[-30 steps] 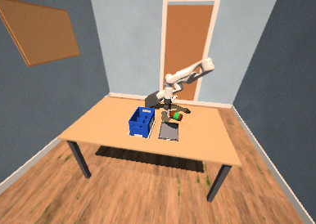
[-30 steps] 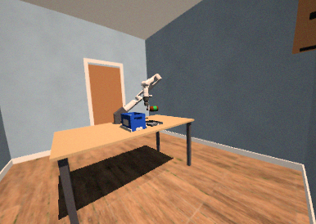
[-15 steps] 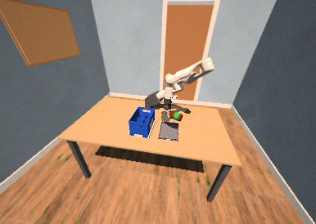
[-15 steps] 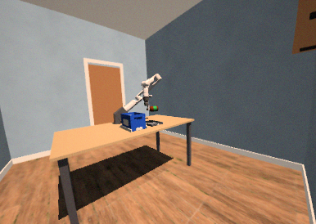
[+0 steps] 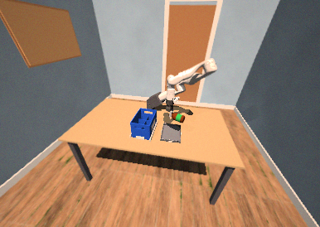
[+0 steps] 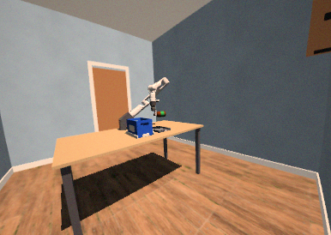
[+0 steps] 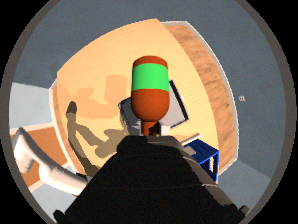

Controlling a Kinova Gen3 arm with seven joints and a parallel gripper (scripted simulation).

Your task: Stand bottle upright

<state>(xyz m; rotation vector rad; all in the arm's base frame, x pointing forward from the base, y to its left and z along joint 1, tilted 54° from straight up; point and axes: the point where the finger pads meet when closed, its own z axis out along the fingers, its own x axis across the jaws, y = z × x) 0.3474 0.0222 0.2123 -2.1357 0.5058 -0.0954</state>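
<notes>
My gripper is now 50 mm to the right of the bottle, 20 mm short of it and 10 mm above it. Round my hand: blue crate 260 mm to the right, 120 mm below, 50 mm ahead; tray 190 mm below, 30 mm ahead, 20 mm to the left.
</notes>
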